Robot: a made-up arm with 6 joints.
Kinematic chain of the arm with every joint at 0, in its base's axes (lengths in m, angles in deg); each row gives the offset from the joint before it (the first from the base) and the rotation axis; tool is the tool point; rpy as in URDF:
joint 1: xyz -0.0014 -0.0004 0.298 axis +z
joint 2: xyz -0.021 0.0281 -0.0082 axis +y
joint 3: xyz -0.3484 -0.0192 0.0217 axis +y
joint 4: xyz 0.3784 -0.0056 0.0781 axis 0.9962 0 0.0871
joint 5: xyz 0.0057 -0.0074 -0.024 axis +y
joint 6: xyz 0.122 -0.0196 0.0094 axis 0.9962 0 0.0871
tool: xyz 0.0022 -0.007 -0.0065 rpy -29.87 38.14 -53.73
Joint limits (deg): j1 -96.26..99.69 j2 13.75..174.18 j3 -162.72..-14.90 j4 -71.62..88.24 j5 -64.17..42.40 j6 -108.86..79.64
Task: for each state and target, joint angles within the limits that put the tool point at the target. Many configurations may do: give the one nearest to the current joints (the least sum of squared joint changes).
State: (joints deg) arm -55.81 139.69 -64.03 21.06 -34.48 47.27
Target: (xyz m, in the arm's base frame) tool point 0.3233 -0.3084 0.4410
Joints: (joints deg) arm -38.50 88.47 -50.83 21.57 -40.05 47.58
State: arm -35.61 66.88 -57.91 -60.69 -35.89 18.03
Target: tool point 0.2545 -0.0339 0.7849
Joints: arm -16.14 55.98 -62.83 -64.29 -44.06 17.96
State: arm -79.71 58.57 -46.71 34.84 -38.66 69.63
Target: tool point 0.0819 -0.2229 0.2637
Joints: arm -63.69 69.94 -14.90 38.83 -22.93 69.02
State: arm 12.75 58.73 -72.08 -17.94 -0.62 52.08
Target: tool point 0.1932 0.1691 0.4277
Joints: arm 47.57 49.63 -29.74 -6.64 11.64 53.52
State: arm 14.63 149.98 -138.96 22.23 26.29 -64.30
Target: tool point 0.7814 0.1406 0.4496
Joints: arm 10.62 149.57 -148.21 21.69 20.73 -64.72
